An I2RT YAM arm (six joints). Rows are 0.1 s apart.
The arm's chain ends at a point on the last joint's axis. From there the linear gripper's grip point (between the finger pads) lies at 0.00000 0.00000 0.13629 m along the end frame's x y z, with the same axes.
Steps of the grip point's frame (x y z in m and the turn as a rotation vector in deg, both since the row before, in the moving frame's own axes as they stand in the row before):
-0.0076 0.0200 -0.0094 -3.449 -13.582 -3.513
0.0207 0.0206 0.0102 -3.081 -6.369 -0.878
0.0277 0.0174 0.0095 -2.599 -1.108 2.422
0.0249 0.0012 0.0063 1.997 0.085 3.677
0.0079 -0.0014 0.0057 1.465 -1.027 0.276
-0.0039 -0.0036 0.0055 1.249 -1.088 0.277
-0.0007 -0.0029 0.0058 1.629 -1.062 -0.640
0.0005 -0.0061 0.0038 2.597 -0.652 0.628
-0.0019 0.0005 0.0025 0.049 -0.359 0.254
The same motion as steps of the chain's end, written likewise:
0.0241 0.0109 -0.0053 -3.449 -13.582 -3.513
0.0358 0.0132 0.0112 -3.081 -6.369 -0.878
0.0305 0.0113 0.0097 -2.599 -1.108 2.422
0.0245 0.0059 0.0064 1.997 0.085 3.677
0.0103 0.0021 0.0058 1.465 -1.027 0.276
-0.0013 -0.0006 0.0056 1.249 -1.088 0.277
0.0018 0.0010 0.0059 1.629 -1.062 -0.640
0.0020 0.0001 0.0039 2.597 -0.652 0.628
-0.0010 0.0006 0.0025 0.049 -0.359 0.254

